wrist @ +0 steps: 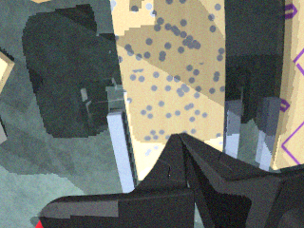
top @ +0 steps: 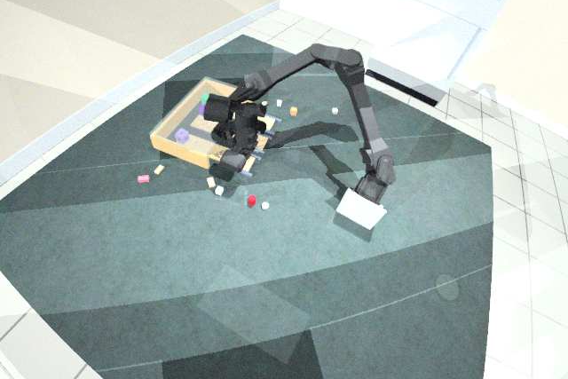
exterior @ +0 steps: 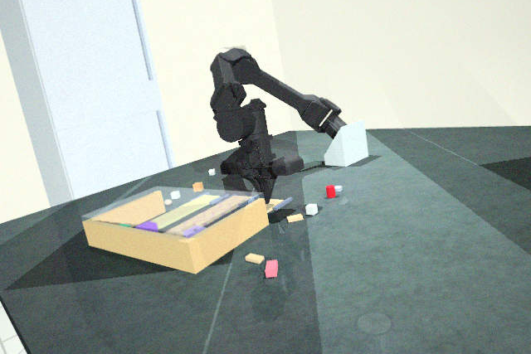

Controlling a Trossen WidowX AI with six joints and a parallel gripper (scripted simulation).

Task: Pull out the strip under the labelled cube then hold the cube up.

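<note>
My gripper tip is 10 cm short of the cream strip and 1 cm to the right of it. Also, from my gripper tip: labelled cube 21 cm ahead, 3 cm to the left, 2 cm above; red cylinder 11 cm to the left, 9 cm behind, 1 cm above; pink block 21 cm ahead, 20 cm to the left.
</note>
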